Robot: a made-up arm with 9 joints.
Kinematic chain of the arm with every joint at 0, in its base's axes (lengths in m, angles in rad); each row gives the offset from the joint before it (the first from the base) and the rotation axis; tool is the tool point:
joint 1: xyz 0 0 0.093 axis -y
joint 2: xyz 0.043 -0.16 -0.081 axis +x
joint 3: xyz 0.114 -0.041 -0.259 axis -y
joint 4: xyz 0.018 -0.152 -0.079 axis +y
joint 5: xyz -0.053 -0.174 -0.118 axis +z
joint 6: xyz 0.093 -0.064 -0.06 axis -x
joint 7: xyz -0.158 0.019 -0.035 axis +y
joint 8: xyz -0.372 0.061 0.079 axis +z
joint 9: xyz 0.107 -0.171 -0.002 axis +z
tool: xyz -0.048 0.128 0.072
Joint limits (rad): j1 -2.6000..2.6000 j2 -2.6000..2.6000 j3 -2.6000..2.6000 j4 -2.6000..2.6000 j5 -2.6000..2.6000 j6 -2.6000..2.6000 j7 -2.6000..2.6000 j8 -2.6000..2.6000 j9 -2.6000..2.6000
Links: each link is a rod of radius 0.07 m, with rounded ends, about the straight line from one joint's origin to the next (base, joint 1, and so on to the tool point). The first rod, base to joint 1, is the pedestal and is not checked.
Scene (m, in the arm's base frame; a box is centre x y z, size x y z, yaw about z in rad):
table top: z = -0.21
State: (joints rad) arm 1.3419 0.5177 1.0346 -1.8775 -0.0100 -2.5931 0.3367 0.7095 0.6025
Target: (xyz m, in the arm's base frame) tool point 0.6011 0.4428 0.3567
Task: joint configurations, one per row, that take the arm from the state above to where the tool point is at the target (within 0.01 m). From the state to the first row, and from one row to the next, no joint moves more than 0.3 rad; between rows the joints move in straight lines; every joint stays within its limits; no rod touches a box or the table.
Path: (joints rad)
1: 1.2860 0.7624 0.8403 -1.7112 -0.2128 -2.5942 0.0949 0.6802 0.6210
2: 1.2301 1.0072 0.6459 -1.5449 -0.4155 -2.5954 -0.1469 0.6509 0.6395
3: 1.1742 1.2519 0.4516 -1.3785 -0.6183 -2.5965 -0.3887 0.6216 0.6579

